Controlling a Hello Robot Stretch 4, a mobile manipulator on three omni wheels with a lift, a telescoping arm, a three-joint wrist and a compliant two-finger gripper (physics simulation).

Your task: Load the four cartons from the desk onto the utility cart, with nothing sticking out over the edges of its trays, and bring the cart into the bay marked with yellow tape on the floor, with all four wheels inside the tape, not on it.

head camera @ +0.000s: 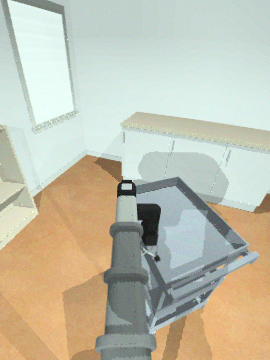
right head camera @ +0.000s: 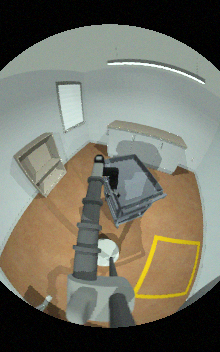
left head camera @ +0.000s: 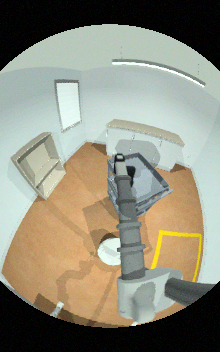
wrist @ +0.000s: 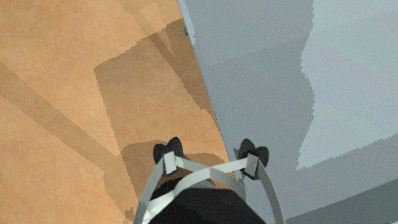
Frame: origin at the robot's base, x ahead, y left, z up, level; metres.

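Seen in the pictures: gripper, between the fingertips: (head camera: 145, 262) (right head camera: 112, 196) (wrist: 210, 150); robot's base, origin of its link: (right head camera: 103, 251) (left head camera: 112, 250).
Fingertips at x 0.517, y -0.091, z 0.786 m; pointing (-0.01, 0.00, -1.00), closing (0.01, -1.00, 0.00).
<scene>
Offsets run from my fingertips to a thing's top centre. "*": to the spot under its first point.
The grey utility cart @(* dx +0.155, dy -0.224, dz -0.019 m) (head camera: 185, 235) (left head camera: 147, 177) (right head camera: 135, 180) stands ahead in the head views, its top tray bare where it shows. My gripper (head camera: 151, 253) (wrist: 210, 150) is open and empty, pointing down at the tray's left side. In the wrist view the tray edge runs between the fingertips: the left fingertip shows over the floor, the right over the cart's tray @(* dx +0.090, dy -0.058, dz -0.019 m) (wrist: 260, 75). The arm hides part of the cart's left side. The yellow tape bay @(* dx -0.492, dy -1.177, dz -0.813 m) (left head camera: 180, 233) (right head camera: 177, 240) lies on the floor at the right, apart from the cart. The cartons and the desk do not show.
A low white cabinet with a beige top @(* dx +1.438, dy -0.666, dz +0.097 m) (head camera: 195, 131) (left head camera: 145, 131) (right head camera: 147, 131) stands behind the cart along the wall. An open beige shelf unit (left head camera: 31, 146) (right head camera: 34, 143) stands at the left. A white round disc (left head camera: 109, 251) (right head camera: 107, 252) shows low beside the arm.
</scene>
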